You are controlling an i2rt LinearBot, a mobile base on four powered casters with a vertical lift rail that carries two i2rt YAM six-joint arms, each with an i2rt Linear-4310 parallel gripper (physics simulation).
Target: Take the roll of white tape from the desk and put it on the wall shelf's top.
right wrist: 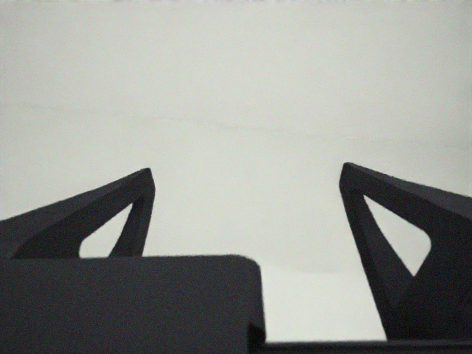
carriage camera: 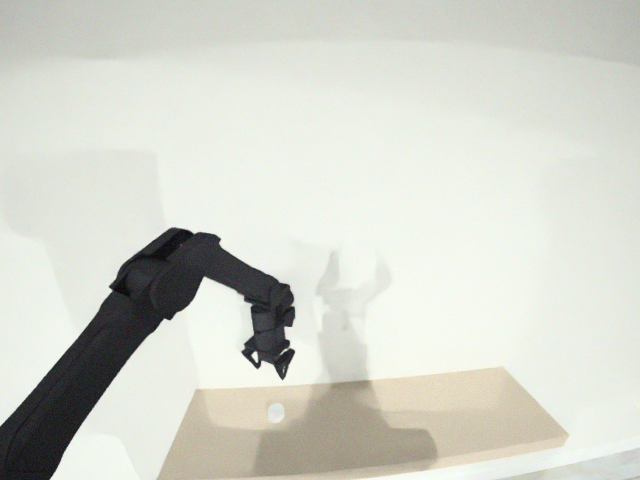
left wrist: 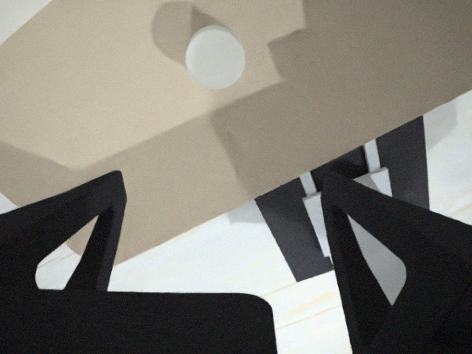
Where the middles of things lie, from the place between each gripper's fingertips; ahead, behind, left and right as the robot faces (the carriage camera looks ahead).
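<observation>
Roll of white tape (left wrist: 215,59): 470 mm to the left of my right hand, 400 mm ahead of it, 720 mm below it.
Roll of white tape: my left hand 1 cm short of it, 16 cm above it.
</observation>
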